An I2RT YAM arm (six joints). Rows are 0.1 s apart.
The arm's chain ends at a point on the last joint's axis. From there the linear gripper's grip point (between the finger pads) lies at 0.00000 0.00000 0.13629 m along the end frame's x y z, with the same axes.
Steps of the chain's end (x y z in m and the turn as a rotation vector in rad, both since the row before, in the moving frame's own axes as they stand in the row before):
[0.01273 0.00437 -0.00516 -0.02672 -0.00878 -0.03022]
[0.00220 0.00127 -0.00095 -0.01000 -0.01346 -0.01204]
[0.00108 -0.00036 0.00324 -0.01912 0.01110 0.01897]
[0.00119 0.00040 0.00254 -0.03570 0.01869 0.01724]
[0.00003 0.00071 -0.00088 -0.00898 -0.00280 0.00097]
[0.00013 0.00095 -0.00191 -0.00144 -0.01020 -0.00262]
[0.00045 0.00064 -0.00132 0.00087 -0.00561 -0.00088]
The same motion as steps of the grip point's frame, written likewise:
[0.01159 0.00803 -0.00521 -0.02672 -0.00878 -0.03022]
[0.00037 0.00264 -0.00097 -0.01000 -0.01346 -0.01204]
[0.00257 0.00226 0.00321 -0.01912 0.01110 0.01897]
[0.00369 0.00529 0.00243 -0.03570 0.01869 0.01724]
[-0.00035 0.00193 -0.00089 -0.00898 -0.00280 0.00097]
[-0.00126 0.00115 -0.00192 -0.00144 -0.01020 -0.00262]
[-0.00031 0.00052 -0.00132 0.00087 -0.00561 -0.00088]

